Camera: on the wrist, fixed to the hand. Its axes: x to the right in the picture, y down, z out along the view.
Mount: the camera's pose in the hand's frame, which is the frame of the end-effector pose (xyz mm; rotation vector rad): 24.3 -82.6 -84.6 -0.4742 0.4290 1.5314
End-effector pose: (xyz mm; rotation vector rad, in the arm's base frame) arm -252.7 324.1 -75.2 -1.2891 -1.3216 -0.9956
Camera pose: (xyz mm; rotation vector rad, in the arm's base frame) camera -324.1 237.6 -30.7 -1.7513 0.4062 -0.3580
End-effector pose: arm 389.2 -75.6 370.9 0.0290 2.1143 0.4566
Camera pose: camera 319.4 -173.9 365.2 1.4220 1.9279 1.9438
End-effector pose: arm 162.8 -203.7 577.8 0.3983 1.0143 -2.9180
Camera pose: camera 149.9 -85.3 558.0 1.1163 0.7678 -1.2233
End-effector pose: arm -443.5 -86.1 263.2 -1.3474 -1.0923 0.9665
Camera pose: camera -362.3 -85.1 352.5 -2.6960 0.2852 1.3374
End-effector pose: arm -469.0 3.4 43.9 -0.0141 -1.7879 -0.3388
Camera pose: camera -410.3 -99.7 66.1 -1.4330 -0.8399 0.3484
